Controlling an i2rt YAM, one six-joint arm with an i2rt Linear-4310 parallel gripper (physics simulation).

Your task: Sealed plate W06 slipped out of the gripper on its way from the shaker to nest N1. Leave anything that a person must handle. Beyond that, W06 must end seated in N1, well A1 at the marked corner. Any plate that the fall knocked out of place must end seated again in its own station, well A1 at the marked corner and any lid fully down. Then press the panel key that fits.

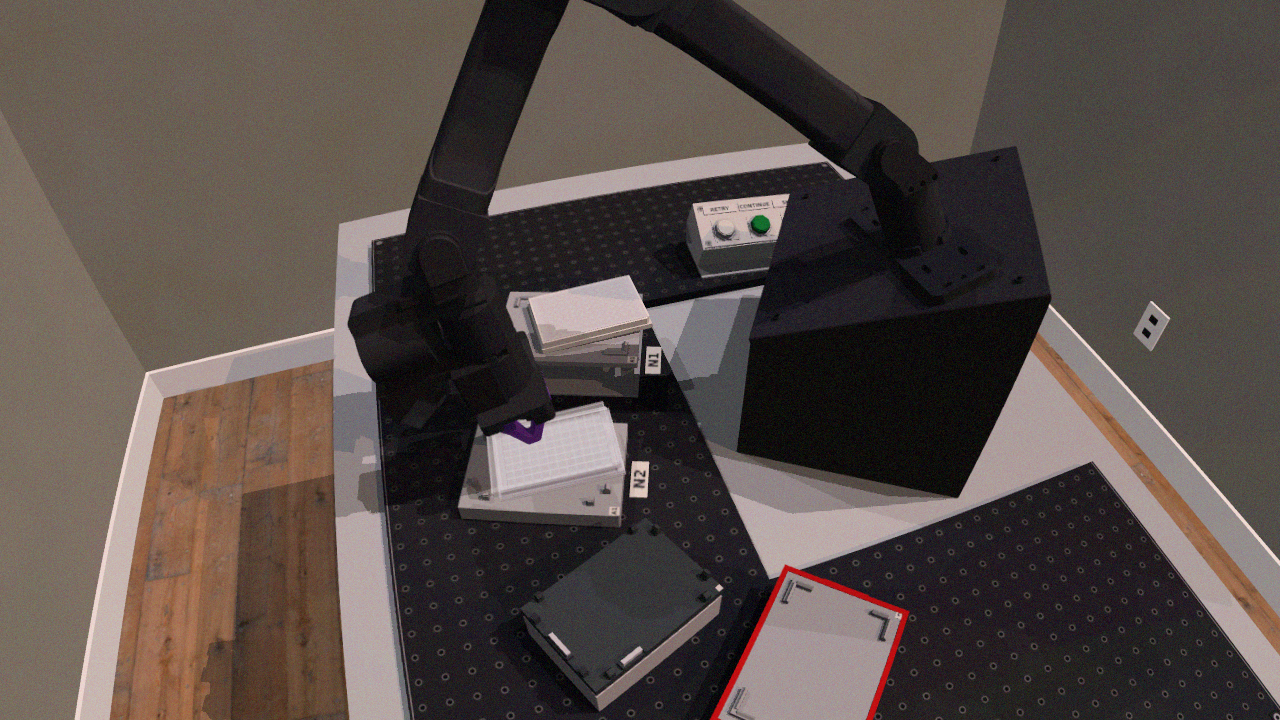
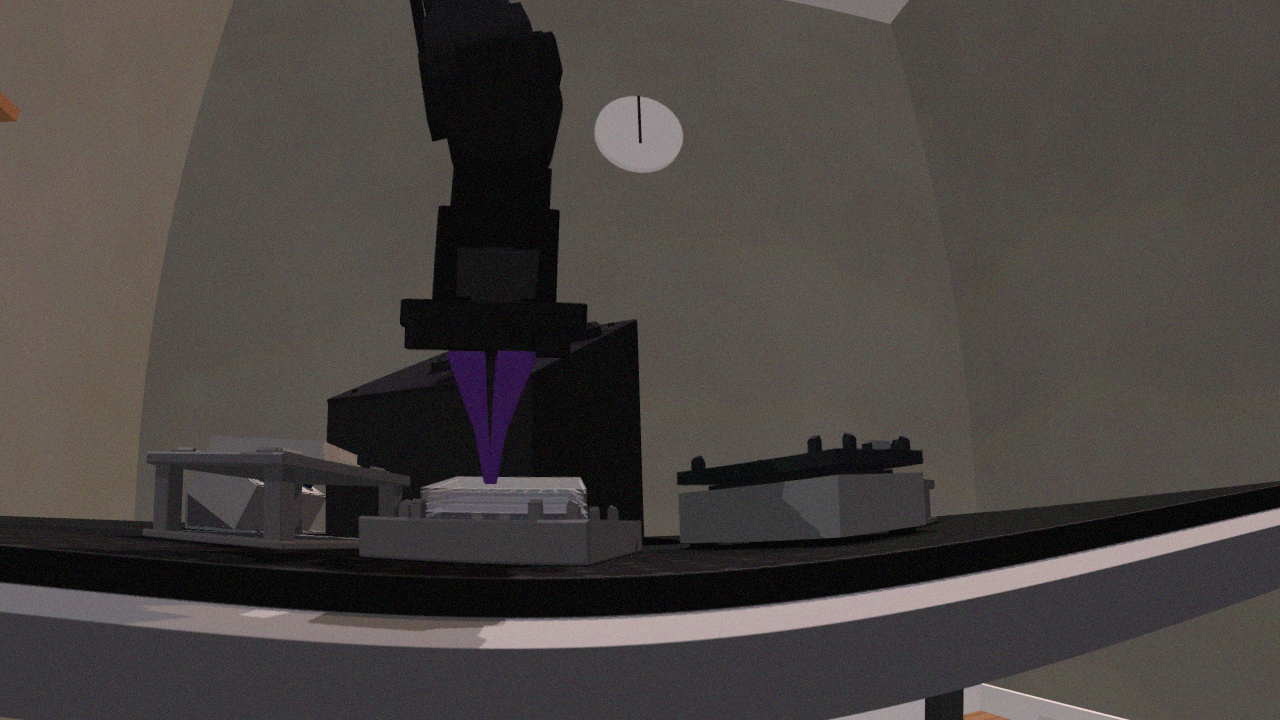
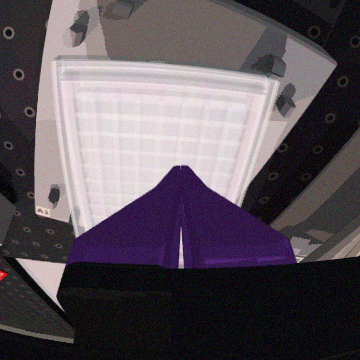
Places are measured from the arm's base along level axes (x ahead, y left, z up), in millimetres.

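Where they show: gripper, fingertip midpoint: (image 1: 534, 440) (image 2: 490, 483) (image 3: 180, 177); arm's base, link origin: (image 1: 918, 244).
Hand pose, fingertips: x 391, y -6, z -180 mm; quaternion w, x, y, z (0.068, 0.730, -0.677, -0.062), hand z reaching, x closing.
Each offset is from my fingertips to the top centre of the thing. "*": to the spot under its first point.
My gripper (image 1: 534, 438) (image 2: 490, 481) (image 3: 180, 177) is shut and empty. Its fingertips are at or just over the top of a clear lidded plate @(12 mm left, 14 mm back, 9 mm up) (image 1: 559, 452) (image 2: 537, 486) (image 3: 165, 115); contact cannot be told. That plate lies off-centre on nest N2 @(15 mm left, 6 mm back, 12 mm down) (image 1: 537, 508) (image 2: 474, 540) (image 3: 44, 150), shifted away from the A1-marked side, with several corner posts uncovered. A white plate @(157 mm right, 89 mm back, 30 mm up) (image 1: 586, 313) (image 2: 340, 453), possibly W06, lies turned and uneven on raised nest N1 @(151 mm right, 64 mm back, 16 mm up) (image 1: 572, 382) (image 2: 281, 501). No plate number or well A1 is readable. The panel @(298 mm right, 373 mm back, 41 mm up) (image 1: 733, 257) shows a white RETRY key @(279 mm right, 297 mm back, 32 mm up) (image 1: 725, 228) and green CONTINUE key @(277 mm right, 347 mm back, 32 mm up) (image 1: 759, 223).
A dark-topped device @(* 188 mm left, 52 mm back, 12 mm up) (image 1: 626, 582) (image 2: 796, 505) stands beside N2. A red-edged tray @(301 mm left, 186 mm back, 3 mm up) (image 1: 823, 635) with corner brackets lies near it. The black arm pedestal (image 1: 877, 385) (image 2: 586, 429) hides the panel's right part. A wall stands behind the table.
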